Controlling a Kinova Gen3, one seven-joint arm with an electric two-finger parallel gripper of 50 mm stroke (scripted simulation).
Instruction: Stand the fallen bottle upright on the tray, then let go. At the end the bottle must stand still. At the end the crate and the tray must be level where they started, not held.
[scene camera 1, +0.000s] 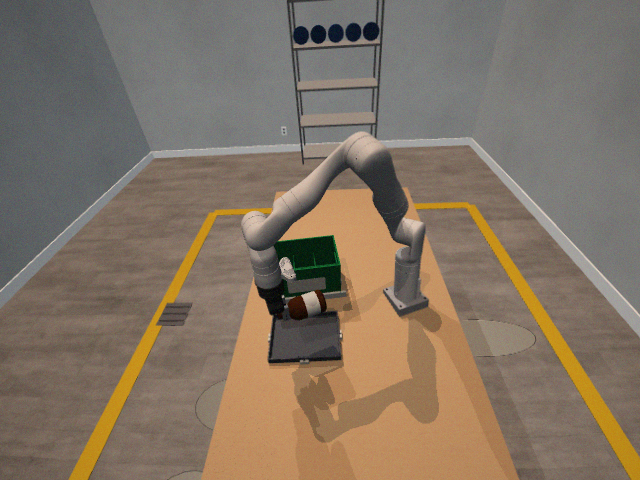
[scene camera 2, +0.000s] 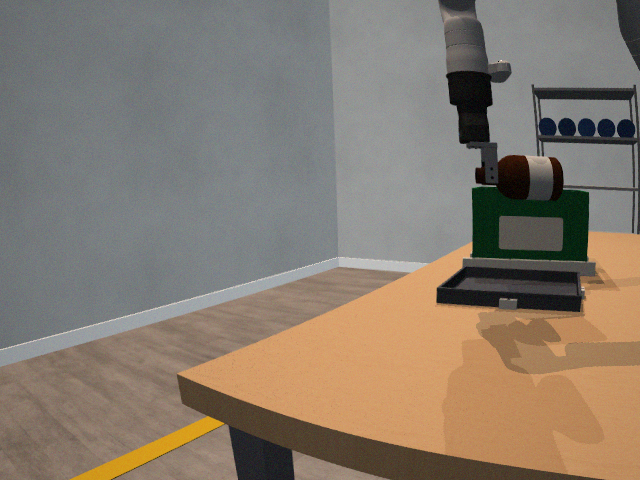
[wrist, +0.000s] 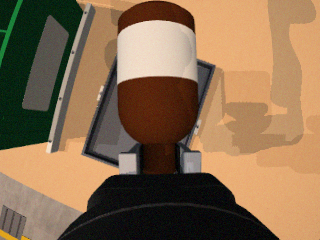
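Labels:
The green crate (scene camera 1: 315, 260) is 135 cm from the lens. A dark tray (scene camera 1: 317, 336) is 115 cm from the lens, and a bottle (scene camera 1: 312, 303) is 95 cm from the lens. The marked spots on the green crate and the dark tray are 36 cm apart.

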